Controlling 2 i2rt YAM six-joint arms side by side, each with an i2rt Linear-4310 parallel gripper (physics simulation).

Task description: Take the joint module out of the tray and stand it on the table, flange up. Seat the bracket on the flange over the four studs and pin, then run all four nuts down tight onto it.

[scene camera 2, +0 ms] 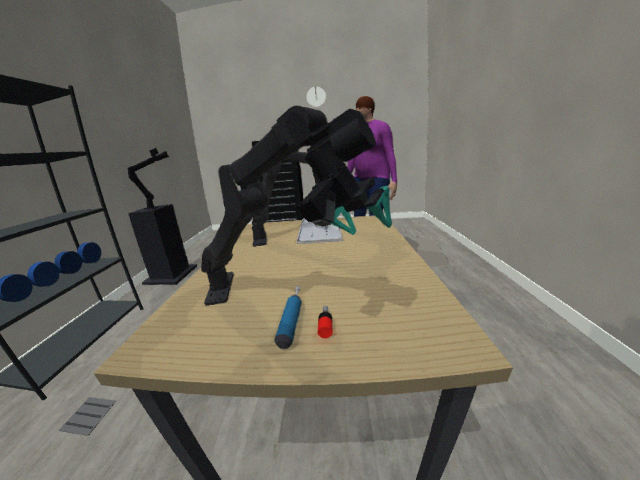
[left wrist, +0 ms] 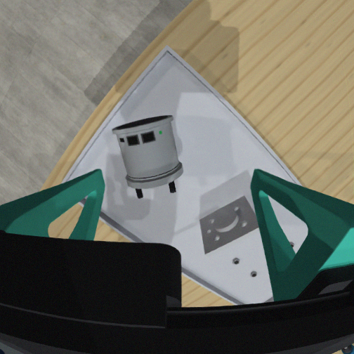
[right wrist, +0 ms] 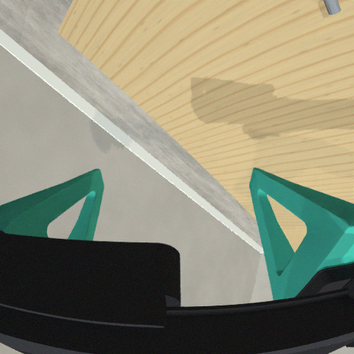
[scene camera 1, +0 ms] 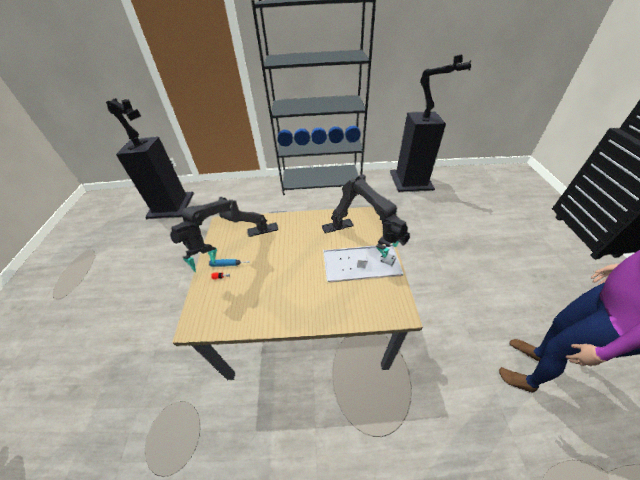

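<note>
The grey joint module (scene camera 1: 388, 259) (left wrist: 151, 155) lies on its side in the white tray (scene camera 1: 333, 270) (left wrist: 172, 75); in the left wrist view its flange and black studs point down toward the picture's bottom. The bracket (scene camera 1: 362, 264) (left wrist: 212, 235), a grey plate with holes, is in the tray beside it. Small nuts (scene camera 1: 340, 258) (left wrist: 236, 261) lie past the bracket; a left fingertip partly covers one. My left gripper (scene camera 1: 389, 248) (left wrist: 177, 177) is open and empty above the module. My right gripper (scene camera 1: 202, 261) (scene camera 2: 371, 228) (right wrist: 176, 176) is open and empty above the table's left edge.
A blue driver (scene camera 1: 224, 262) (scene camera 2: 289, 320) and a shorter red-and-black driver (scene camera 1: 217, 275) (scene camera 2: 324, 324) lie on the table (scene camera 1: 299, 304) (scene camera 2: 248, 356), near my right gripper in scene camera 1. The tray sits at the table's right edge. A person (scene camera 1: 622, 299) stands beyond that edge.
</note>
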